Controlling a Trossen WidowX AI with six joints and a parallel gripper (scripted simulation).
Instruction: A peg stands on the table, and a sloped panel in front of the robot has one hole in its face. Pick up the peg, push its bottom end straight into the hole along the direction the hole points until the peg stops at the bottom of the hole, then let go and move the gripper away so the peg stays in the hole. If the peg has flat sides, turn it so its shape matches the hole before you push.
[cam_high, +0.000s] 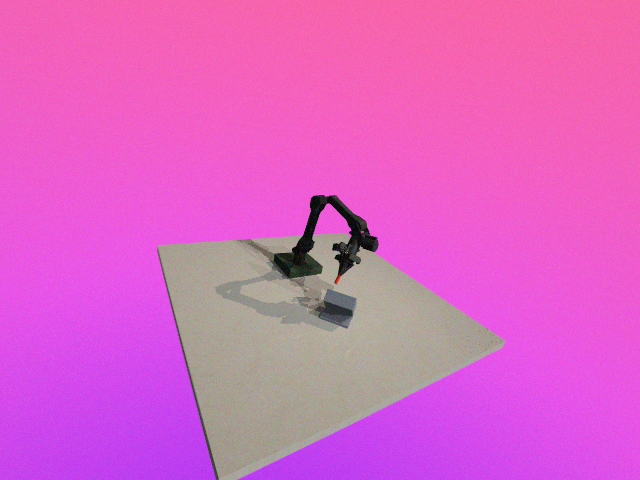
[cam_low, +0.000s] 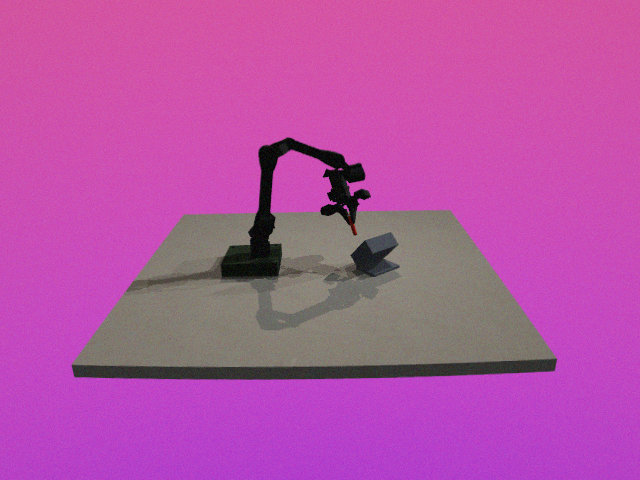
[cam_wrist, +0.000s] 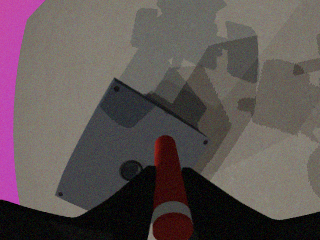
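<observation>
Right now the sloped panel is 90 mm below my gripper tip, 80 mm ahead of it and 30 mm to the right of it. Round my gripper tip: red peg: 10 mm to the left, 10 mm above.
</observation>
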